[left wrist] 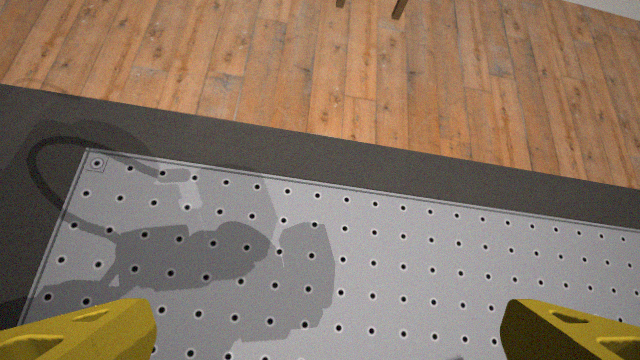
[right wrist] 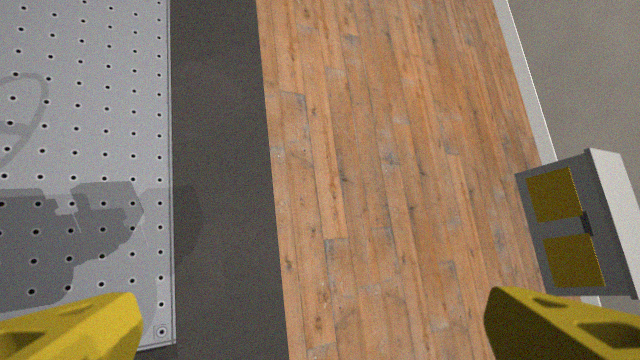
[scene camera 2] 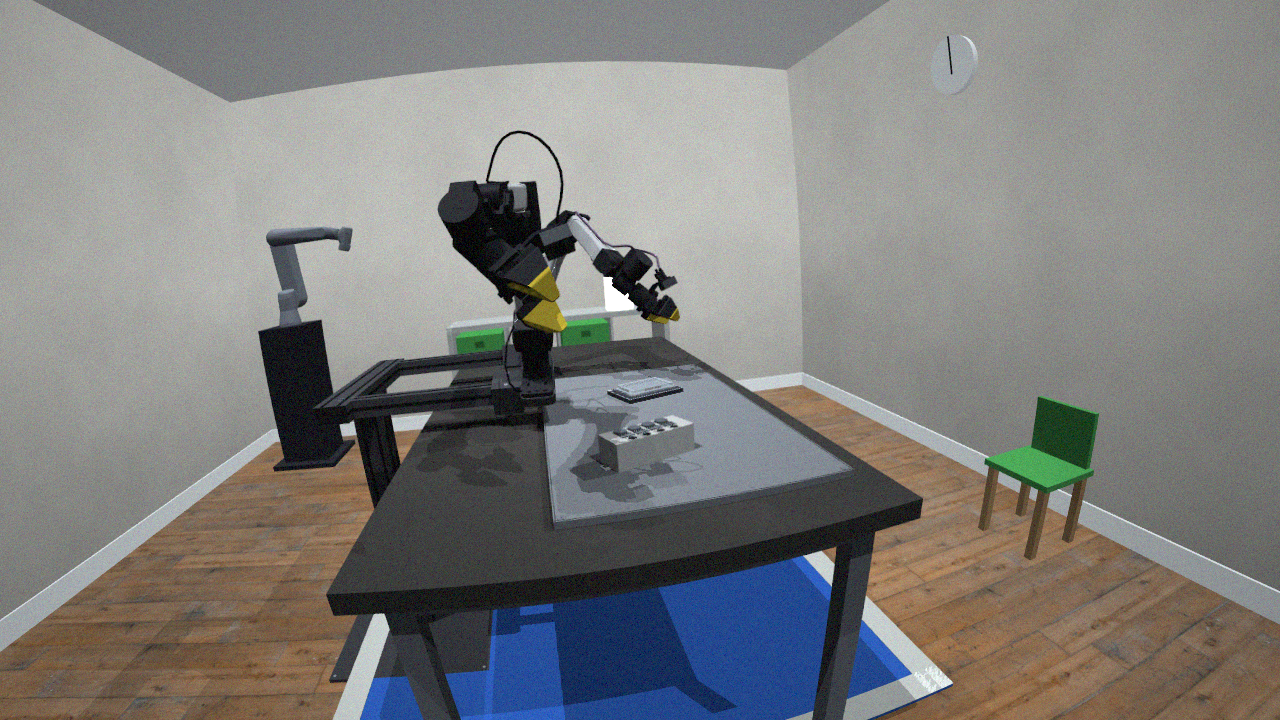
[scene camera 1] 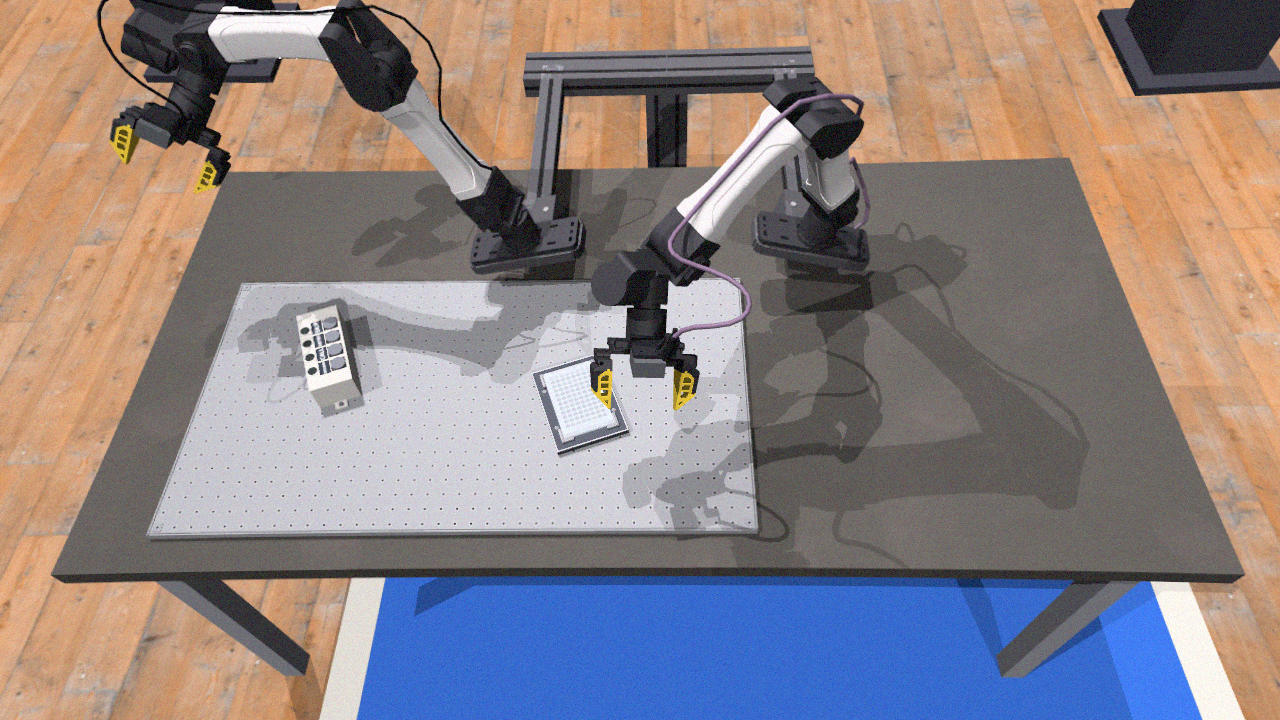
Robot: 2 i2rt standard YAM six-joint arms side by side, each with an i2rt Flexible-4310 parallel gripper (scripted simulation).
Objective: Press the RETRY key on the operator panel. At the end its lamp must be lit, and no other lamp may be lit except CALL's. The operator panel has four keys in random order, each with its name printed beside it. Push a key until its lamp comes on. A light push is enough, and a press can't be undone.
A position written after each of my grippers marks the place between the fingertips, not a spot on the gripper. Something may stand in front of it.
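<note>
You can see my left gripper (scene camera 1: 642, 409) here, and it's also in scene camera 2 (scene camera 2: 672, 321) and in the left wrist view (left wrist: 327, 316). My right gripper (scene camera 2: 560, 314) is visible too, and the right wrist view (right wrist: 313, 306) and scene camera 1 (scene camera 1: 161, 178) show it as well. There's an operator panel (scene camera 1: 327, 386), and there's a white gridded tray (scene camera 1: 566, 387). In the left wrist view the tray is out of frame. In the right wrist view the tray is out of frame.
</note>
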